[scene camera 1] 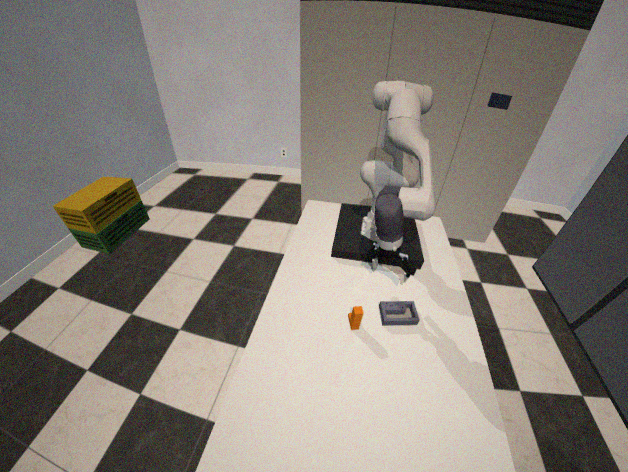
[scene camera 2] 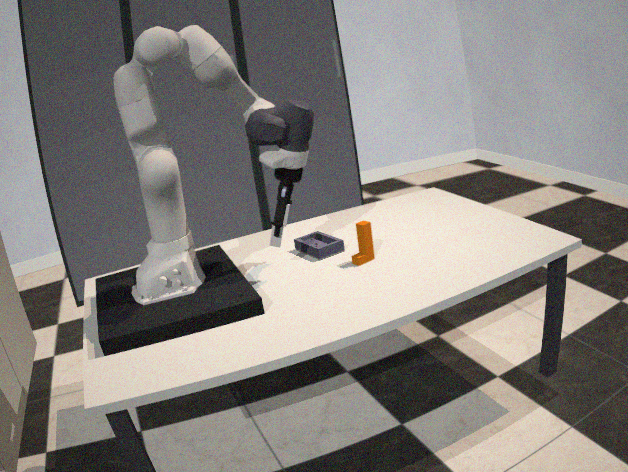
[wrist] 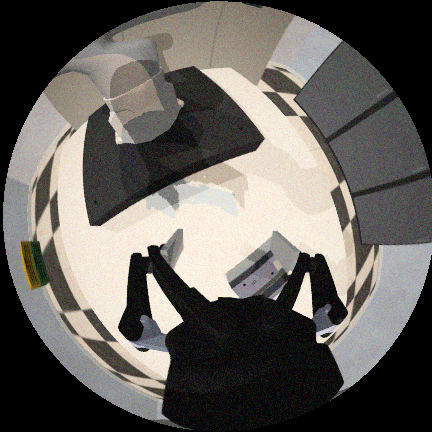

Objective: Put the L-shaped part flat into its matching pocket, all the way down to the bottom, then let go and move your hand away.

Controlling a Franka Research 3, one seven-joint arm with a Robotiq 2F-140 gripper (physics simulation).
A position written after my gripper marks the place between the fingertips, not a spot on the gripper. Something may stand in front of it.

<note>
My gripper [scene camera 2: 278,235] is open and holds nothing. Also in view: a grey pocket block [scene camera 1: 393,313].
My gripper also shows in the wrist view [wrist: 227,239].
</note>
